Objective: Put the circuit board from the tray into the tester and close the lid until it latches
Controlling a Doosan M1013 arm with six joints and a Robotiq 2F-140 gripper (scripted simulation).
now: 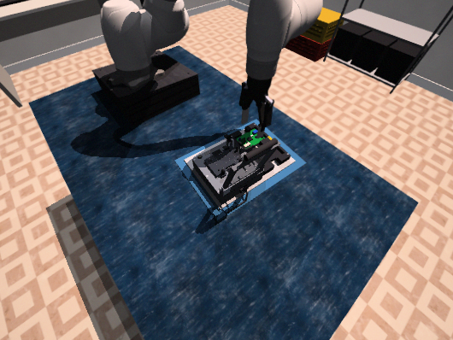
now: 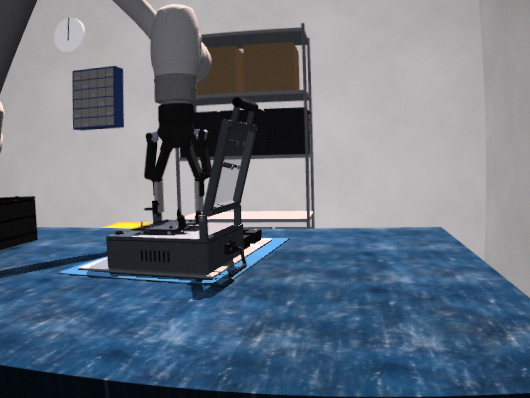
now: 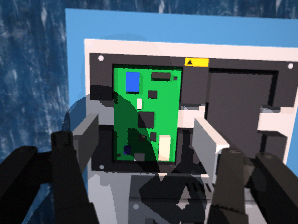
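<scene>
My hand is 7 cm above the green circuit board. Round my hand: latch hook (11 cm to the right, 4 cm behind, 1 cm below); tester lid (22 cm to the right, 12 cm ahead, 9 cm above); tester plate (18 cm to the right, 2 cm below, 1 cm ahead).
</scene>
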